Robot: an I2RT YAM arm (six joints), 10 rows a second.
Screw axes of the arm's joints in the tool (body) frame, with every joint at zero. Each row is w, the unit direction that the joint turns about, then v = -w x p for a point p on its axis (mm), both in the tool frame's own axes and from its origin. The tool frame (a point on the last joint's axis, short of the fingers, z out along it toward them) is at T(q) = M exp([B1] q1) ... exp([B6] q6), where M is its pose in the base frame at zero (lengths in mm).
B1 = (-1, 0, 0, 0, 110.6, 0)
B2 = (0, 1, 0, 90.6, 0, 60)
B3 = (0, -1, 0, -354.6, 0, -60)
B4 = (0, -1, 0, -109.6, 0, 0)
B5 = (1, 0, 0, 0, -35.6, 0)
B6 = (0, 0, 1, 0, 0, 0)
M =
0 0 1 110.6
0 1 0 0
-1 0 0 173.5
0 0 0 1
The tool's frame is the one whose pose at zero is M.
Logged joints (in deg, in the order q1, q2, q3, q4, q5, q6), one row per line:
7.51, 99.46, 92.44, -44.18, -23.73, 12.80
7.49, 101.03, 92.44, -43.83, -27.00, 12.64
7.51, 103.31, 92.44, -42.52, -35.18, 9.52
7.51, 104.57, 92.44, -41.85, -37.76, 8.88
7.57, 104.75, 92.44, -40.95, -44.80, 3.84
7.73, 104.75, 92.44, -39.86, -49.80, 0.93
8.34, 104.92, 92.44, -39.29, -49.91, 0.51
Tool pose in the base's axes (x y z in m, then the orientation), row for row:
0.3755, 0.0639, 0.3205, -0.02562, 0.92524, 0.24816, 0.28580
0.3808, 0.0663, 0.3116, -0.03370, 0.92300, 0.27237, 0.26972
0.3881, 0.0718, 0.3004, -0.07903, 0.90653, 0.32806, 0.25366
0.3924, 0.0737, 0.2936, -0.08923, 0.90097, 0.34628, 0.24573
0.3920, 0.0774, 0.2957, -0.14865, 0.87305, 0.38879, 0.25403
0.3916, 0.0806, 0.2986, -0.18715, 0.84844, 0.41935, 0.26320
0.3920, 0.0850, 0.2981, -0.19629, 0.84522, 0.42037, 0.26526
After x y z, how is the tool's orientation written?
As a quaternion, x y z w.
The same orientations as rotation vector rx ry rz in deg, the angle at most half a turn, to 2 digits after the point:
-3.92, 141.72, 38.01
-5.20, 142.54, 42.06
-12.31, 141.15, 51.08
-13.95, 140.86, 54.14
-23.14, 135.91, 60.52
-29.00, 131.46, 64.98
-30.38, 130.82, 65.06

